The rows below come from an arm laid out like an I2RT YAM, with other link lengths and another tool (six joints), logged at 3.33 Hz.
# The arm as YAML. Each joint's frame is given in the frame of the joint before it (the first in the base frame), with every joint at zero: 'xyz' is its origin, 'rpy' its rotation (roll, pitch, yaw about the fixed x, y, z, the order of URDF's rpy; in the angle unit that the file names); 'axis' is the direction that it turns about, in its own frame. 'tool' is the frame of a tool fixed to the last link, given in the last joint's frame.
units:
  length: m
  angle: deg
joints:
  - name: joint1
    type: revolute
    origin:
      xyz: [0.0, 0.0, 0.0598]
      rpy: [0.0, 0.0, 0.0]
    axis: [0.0, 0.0, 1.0]
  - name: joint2
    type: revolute
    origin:
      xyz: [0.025, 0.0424, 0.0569]
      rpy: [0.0, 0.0, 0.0]
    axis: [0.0, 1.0, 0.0]
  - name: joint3
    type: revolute
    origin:
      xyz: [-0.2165, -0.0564, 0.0]
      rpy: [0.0, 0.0, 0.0]
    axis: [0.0, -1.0, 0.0]
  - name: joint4
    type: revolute
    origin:
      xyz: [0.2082, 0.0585, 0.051]
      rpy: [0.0, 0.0, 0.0]
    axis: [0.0, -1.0, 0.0]
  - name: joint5
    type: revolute
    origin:
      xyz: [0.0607, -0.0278, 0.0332]
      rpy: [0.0, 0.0, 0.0]
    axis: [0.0, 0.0, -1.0]
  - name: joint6
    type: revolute
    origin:
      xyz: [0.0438, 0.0, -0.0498]
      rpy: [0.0, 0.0, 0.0]
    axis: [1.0, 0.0, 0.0]
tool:
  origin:
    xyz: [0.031, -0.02, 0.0]
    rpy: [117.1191, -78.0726, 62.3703]
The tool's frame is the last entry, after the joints.
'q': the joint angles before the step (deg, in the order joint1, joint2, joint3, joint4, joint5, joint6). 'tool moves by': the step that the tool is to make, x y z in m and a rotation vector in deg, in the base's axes. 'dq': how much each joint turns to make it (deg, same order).
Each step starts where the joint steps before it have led.
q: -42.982 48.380 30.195 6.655 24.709 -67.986
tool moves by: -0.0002 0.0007 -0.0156 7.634 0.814 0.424
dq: -0.043 1.259 0.957 -7.588 -1.792 5.158
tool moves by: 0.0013 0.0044 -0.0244 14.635 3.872 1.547
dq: 0.073 3.962 3.591 -14.887 -4.977 6.933
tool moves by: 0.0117 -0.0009 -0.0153 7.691 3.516 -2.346
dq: 2.823 8.272 4.135 -5.628 1.800 6.261
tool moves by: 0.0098 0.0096 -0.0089 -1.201 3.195 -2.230
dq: 5.906 3.713 -0.011 0.205 7.719 4.221
